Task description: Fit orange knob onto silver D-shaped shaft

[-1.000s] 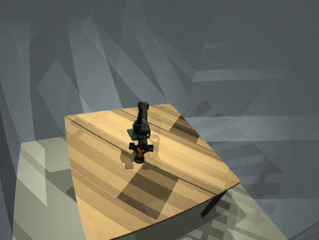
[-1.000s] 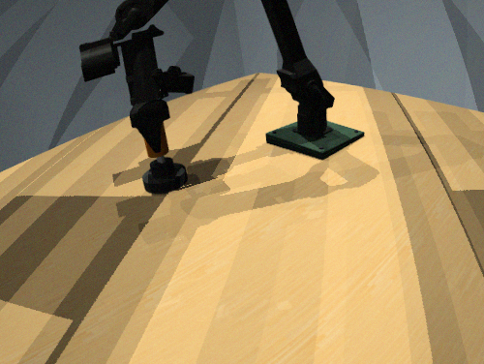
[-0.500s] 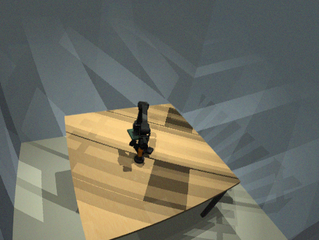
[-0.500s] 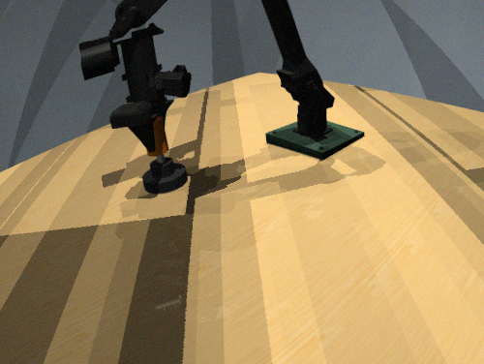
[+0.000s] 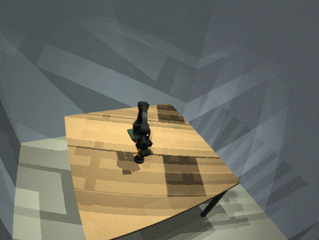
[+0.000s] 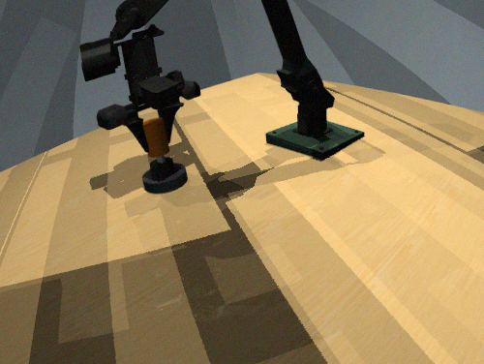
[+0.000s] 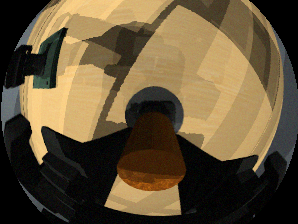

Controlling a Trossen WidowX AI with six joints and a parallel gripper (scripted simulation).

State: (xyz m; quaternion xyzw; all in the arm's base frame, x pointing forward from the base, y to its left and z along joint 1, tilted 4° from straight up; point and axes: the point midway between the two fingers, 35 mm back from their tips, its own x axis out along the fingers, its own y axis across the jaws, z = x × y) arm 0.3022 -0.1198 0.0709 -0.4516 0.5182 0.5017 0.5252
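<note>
The round pedestal is 40 mm below my gripper tip. Round my gripper tip: orange knob (30 mm above).
</note>
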